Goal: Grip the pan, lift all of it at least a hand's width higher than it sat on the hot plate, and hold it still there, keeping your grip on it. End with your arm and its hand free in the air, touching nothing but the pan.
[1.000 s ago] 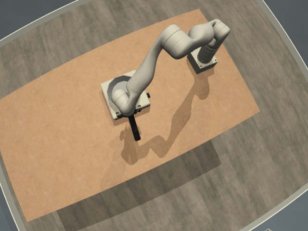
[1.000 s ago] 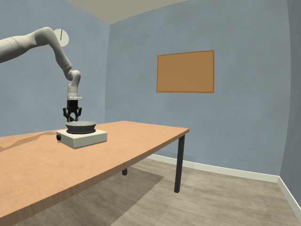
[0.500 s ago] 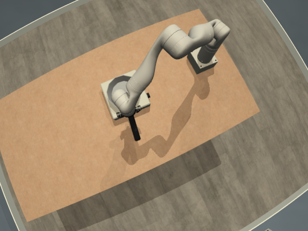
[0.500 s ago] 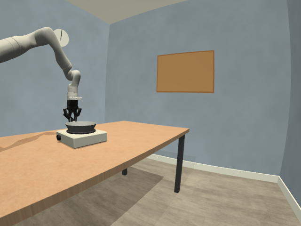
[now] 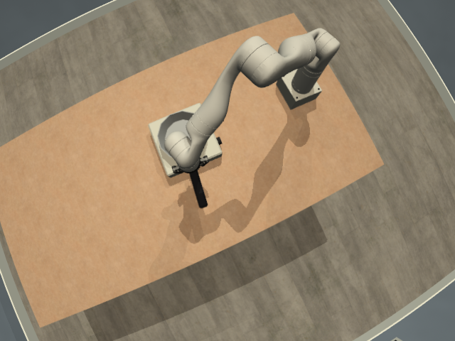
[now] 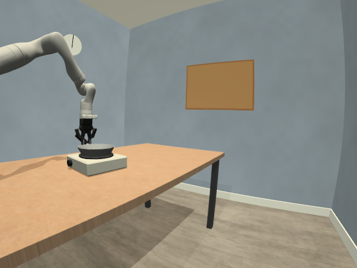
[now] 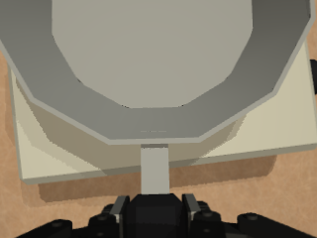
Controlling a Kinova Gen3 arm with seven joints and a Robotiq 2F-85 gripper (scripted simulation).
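Right now my hand is 70 mm to the left of the grey pan, 20 mm past it and 20 mm above it. From my hand the other things lie so: hot plate (130 mm to the right, 90 mm below, 60 mm behind).
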